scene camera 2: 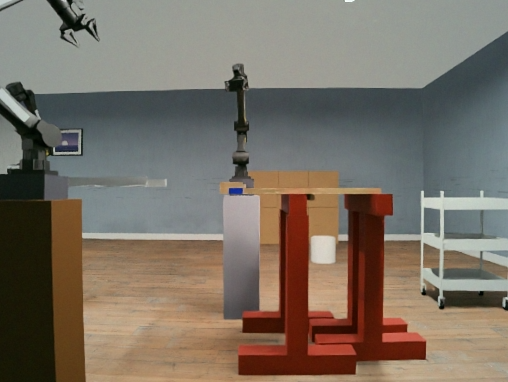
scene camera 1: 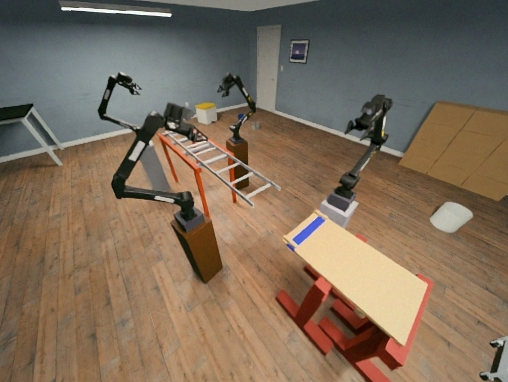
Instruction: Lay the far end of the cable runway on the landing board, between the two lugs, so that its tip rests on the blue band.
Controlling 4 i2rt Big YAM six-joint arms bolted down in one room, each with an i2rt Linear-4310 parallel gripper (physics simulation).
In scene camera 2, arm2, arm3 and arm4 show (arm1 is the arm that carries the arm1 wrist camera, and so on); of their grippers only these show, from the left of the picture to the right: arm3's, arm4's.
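Note:
The ladder-like grey cable runway (scene camera 1: pixel 260 190) (scene camera 2: pixel 115 182) lies over an orange stand (scene camera 1: pixel 202 192); its far end hangs in the air, apart from the landing board (scene camera 1: pixel 365 270) (scene camera 2: pixel 320 191). The blue band (scene camera 1: pixel 308 230) (scene camera 2: pixel 236 191) crosses the board's near end, with small wooden lugs at its corners. In scene camera 2, arm3's gripper (scene camera 2: pixel 80 39) is open at the upper left, and arm4's gripper (scene camera 2: pixel 236 86) is open above the board's left end. In scene camera 1, the front-left gripper (scene camera 1: pixel 200 135) is above the runway; the right gripper (scene camera 1: pixel 354 128) is open. The back-left (scene camera 1: pixel 137 90) and back-centre (scene camera 1: pixel 221 91) grippers are raised.
Red trestles (scene camera 1: pixel 314 300) (scene camera 2: pixel 297 280) carry the board. Brown pedestals (scene camera 1: pixel 202 252) (scene camera 2: pixel 68 280) and a pale pedestal (scene camera 2: pixel 241 260) bear arms. A white bin (scene camera 1: pixel 451 217) (scene camera 2: pixel 323 250), cardboard panels (scene camera 1: pixel 460 145) and a white cart (scene camera 2: pixel 465 203) stand farther off.

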